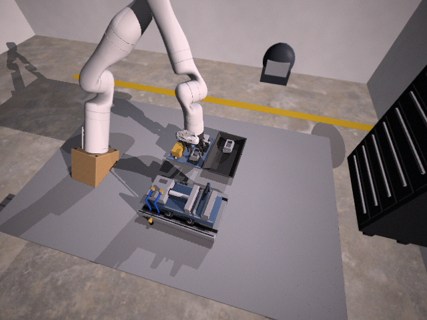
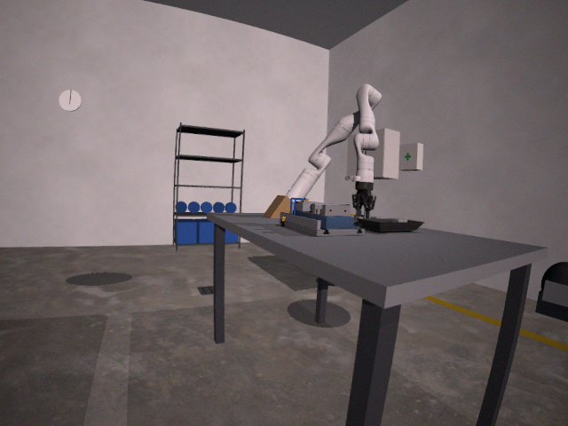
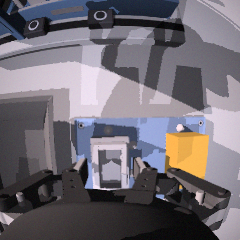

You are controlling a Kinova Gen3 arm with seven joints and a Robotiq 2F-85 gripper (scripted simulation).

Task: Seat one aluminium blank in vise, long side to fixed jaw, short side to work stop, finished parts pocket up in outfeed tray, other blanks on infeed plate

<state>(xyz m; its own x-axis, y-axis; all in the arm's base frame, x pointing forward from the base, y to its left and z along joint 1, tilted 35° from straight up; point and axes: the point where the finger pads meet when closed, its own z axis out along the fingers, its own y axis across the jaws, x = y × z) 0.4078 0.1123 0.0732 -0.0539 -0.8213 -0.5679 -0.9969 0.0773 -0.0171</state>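
Now: hand 9 cm past the brass blank and 2 cm above it. Round my hand: vise rail: 3 cm ahead, 33 cm to the right, 1 cm below; hose block: 6 cm behind, 23 cm to the right, 3 cm above; vise: 4 cm ahead, 24 cm to the right, 1 cm below.
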